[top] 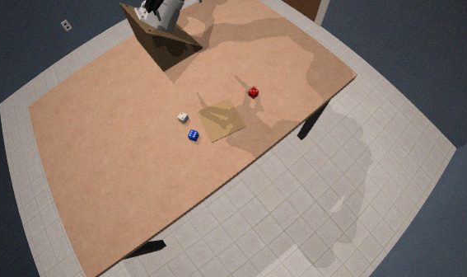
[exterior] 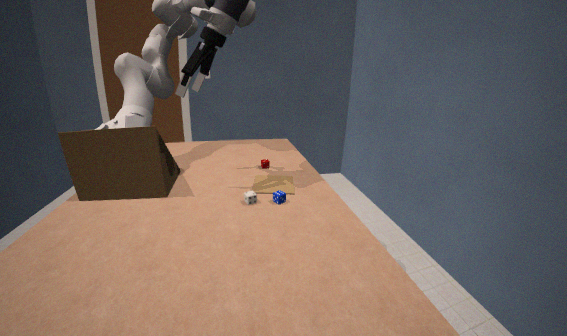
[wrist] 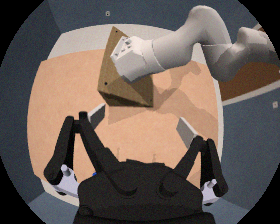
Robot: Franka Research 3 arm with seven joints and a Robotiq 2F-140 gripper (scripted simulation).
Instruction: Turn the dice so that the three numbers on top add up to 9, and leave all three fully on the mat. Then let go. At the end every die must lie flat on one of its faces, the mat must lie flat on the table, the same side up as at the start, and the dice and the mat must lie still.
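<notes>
Right now the blue die is 280 mm ahead of my hand, 170 mm to the right of it and 310 mm below it. Round my hand: white die (190 mm ahead, 160 mm to the right, 310 mm below); then tan mat (280 mm ahead, 50 mm to the right, 320 mm below); then red die (260 mm ahead, 110 mm to the left, 310 mm below).
</notes>
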